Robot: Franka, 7 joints.
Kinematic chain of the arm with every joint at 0, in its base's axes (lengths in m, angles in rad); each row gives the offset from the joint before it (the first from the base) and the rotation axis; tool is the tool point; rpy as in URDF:
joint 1: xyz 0 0 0.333 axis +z
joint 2: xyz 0 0 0 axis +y
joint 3: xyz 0 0 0.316 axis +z
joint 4: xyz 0.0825 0 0 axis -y
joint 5: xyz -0.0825 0 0.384 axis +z
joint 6: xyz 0 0 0 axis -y
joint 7: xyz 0.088 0 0 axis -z
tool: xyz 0 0 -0.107 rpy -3.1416 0 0
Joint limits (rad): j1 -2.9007..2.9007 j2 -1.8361..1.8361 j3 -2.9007..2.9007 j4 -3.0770..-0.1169 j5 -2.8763..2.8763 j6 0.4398..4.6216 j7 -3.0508..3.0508
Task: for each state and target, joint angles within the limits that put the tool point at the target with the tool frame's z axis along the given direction. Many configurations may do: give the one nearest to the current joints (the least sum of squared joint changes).
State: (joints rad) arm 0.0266 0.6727 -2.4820 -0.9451 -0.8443 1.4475 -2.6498
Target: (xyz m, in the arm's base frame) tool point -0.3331 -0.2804 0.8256 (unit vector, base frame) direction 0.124 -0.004 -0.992
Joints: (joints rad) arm 0.0230 -0.0674 -2.4321 -0.8793 0.0566 0.8414 -2.6498
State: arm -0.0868 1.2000 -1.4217 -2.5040 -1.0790 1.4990 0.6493
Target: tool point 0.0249 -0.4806 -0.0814 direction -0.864 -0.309 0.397
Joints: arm -0.4388 1.6418 -0.7184 -1.7540 -0.8449 1.8578 0.6493
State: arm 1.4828 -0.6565 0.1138 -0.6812 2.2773 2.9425 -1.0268
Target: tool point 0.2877 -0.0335 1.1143 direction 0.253 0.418 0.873
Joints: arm 1.1246 -0.2694 -0.6526 -0.8016 1.8327 2.7287 -1.0268
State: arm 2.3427 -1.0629 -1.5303 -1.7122 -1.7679 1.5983 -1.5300
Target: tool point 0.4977 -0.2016 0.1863 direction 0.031 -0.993 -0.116
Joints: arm 1.9885 -0.7651 -2.1616 -2.2320 -2.1153 1.3096 -1.5300
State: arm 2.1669 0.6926 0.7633 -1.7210 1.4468 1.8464 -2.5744
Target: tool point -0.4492 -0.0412 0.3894 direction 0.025 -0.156 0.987
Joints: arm 1.7364 1.0941 1.3516 -2.4199 1.6271 1.1912 -2.5744
